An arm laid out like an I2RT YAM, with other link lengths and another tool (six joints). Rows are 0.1 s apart.
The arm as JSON. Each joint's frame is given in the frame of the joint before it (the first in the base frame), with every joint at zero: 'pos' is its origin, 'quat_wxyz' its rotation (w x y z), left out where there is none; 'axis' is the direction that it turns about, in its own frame. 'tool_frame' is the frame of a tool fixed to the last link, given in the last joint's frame.
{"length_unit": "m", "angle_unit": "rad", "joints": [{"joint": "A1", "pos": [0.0, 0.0, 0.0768], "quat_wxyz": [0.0, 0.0, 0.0, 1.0], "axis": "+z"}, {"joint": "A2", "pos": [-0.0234, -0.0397, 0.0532], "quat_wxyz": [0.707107, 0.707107, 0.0, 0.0], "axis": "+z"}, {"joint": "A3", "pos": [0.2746, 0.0, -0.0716], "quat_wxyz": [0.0, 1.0, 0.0, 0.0], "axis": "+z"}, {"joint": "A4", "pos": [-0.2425, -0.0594, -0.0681], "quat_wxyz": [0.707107, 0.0, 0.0, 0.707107], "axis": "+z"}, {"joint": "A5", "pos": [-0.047, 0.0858, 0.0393], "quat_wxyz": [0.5, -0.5, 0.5, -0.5], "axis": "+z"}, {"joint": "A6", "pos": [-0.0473, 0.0, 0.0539], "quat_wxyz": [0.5, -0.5, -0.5, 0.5], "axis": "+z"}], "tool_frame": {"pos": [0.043, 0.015, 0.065], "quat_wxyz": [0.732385, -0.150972, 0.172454, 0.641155]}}
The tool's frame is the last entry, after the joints.
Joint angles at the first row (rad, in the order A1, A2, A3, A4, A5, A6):
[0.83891, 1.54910, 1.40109, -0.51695, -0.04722, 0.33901]
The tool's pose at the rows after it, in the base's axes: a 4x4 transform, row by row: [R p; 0 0 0 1], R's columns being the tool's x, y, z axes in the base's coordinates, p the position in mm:
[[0.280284 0.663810 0.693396 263.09], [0.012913 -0.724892 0.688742 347.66], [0.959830 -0.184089 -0.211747 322.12], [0 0 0 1]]
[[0.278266 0.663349 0.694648 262.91], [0.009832 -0.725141 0.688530 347.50], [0.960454 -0.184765 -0.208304 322.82], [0 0 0 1]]
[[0.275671 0.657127 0.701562 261.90], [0.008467 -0.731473 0.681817 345.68], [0.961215 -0.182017 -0.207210 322.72], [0 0 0 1]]
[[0.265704 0.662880 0.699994 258.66], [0.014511 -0.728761 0.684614 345.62], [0.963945 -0.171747 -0.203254 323.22], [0 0 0 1]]
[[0.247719 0.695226 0.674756 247.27], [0.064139 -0.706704 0.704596 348.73], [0.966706 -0.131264 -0.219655 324.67], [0 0 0 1]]
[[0.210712 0.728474 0.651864 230.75], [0.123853 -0.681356 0.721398 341.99], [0.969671 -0.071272 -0.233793 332.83], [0 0 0 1]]
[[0.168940 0.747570 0.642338 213.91], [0.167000 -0.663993 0.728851 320.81], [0.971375 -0.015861 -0.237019 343.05], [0 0 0 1]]
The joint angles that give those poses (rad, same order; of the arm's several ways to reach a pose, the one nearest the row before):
[0.83805, 1.55093, 1.39985, -0.51546, -0.04015, 0.33738]
[0.83845, 1.54856, 1.39789, -0.51227, -0.03912, 0.33862]
[0.84041, 1.53941, 1.38839, -0.51083, -0.02850, 0.34322]
[0.84750, 1.53102, 1.38183, -0.50957, -0.02050, 0.33569]
[0.87280, 1.52805, 1.40417, -0.55503, -0.00891, 0.29493]
[0.89533, 1.49121, 1.42394, -0.62976, 0.01279, 0.23643]
[0.89638, 1.40991, 1.40756, -0.69975, 0.02935, 0.17823]

